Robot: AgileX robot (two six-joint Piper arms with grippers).
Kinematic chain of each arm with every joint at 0, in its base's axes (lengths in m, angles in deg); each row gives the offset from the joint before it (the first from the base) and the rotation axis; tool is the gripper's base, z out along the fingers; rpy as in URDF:
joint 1: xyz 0 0 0.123 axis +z
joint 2: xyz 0 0 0 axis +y
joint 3: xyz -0.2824 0 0.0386 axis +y
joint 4: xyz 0.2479 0 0.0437 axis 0.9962 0 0.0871
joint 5: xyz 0 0 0 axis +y
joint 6: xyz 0.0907 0 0.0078 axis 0.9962 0 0.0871
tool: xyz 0 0 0 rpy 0 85 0
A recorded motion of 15 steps. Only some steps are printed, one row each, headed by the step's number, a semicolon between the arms.
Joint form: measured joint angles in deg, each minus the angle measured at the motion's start. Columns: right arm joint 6, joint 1, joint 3, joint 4, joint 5, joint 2; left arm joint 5, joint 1, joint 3, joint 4, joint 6, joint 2.
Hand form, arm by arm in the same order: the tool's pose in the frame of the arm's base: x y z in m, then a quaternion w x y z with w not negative. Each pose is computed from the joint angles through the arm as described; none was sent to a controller.
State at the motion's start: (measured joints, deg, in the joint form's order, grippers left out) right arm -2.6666 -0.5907 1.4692 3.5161 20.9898 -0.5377; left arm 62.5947 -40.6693 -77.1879 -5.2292 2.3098 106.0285
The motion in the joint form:
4: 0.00 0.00 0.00 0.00 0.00 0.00; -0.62 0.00 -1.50 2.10 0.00 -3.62
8: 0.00 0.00 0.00 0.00 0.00 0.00; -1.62 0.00 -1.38 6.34 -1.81 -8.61
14: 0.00 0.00 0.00 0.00 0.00 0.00; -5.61 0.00 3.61 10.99 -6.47 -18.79
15: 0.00 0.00 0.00 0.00 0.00 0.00; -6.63 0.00 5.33 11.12 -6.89 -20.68
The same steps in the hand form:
4: 0.0529 0.0015 0.1720 0.59559 0.00192 0.80324 0.00896; 0.2683 -0.2363 0.2410 0.06834 0.35491 0.93104 -0.05031
8: 0.0529 0.0015 0.1720 0.59559 0.00192 0.80324 0.00896; 0.2643 -0.2251 0.2714 0.12710 0.35181 0.92667 -0.03687
14: 0.0529 0.0015 0.1720 0.59559 0.00192 0.80324 0.00896; 0.2429 -0.1986 0.3082 0.21266 0.32278 0.92153 -0.03691
15: 0.0529 0.0015 0.1720 0.59559 0.00192 0.80324 0.00896; 0.2372 -0.1936 0.3105 0.22222 0.31941 0.92029 -0.04073

